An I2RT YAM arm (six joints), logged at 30 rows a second.
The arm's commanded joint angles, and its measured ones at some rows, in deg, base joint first. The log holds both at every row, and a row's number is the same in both.
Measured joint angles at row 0:
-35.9, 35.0, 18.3, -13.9, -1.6, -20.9
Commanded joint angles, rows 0 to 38:
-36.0, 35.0, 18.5, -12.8, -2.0, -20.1
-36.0, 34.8, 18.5, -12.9, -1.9, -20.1
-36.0, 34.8, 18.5, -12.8, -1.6, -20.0
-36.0, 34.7, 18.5, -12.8, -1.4, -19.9
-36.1, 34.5, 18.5, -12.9, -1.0, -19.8
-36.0, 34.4, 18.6, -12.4, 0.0, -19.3
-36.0, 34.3, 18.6, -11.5, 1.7, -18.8
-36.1, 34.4, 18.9, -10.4, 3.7, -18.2
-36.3, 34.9, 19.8, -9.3, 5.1, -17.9
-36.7, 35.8, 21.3, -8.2, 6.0, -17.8
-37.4, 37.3, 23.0, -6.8, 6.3, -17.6
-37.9, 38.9, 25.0, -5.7, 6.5, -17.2
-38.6, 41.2, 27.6, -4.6, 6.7, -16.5
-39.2, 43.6, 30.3, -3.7, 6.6, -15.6
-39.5, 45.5, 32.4, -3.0, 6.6, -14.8
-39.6, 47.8, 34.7, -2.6, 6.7, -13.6
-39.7, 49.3, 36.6, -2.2, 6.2, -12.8
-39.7, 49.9, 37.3, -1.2, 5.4, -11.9
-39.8, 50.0, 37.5, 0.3, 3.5, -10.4
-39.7, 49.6, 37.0, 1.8, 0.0, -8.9
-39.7, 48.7, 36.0, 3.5, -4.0, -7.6
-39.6, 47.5, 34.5, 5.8, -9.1, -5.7
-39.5, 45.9, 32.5, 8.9, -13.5, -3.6
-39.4, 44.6, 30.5, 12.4, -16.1, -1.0
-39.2, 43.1, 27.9, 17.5, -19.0, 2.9
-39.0, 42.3, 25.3, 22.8, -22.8, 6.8
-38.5, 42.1, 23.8, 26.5, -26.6, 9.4
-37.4, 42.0, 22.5, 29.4, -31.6, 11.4
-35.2, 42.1, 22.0, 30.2, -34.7, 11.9
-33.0, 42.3, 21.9, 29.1, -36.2, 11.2
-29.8, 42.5, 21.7, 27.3, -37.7, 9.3
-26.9, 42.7, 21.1, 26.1, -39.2, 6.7
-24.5, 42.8, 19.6, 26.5, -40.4, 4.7
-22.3, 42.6, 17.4, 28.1, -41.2, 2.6
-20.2, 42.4, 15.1, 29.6, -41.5, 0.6
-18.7, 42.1, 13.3, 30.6, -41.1, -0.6
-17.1, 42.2, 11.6, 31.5, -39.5, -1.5
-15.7, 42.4, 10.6, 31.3, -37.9, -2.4
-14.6, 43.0, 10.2, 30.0, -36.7, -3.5
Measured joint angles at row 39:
-20.4, 42.6, 14.4, 21.4, -30.0, -0.1
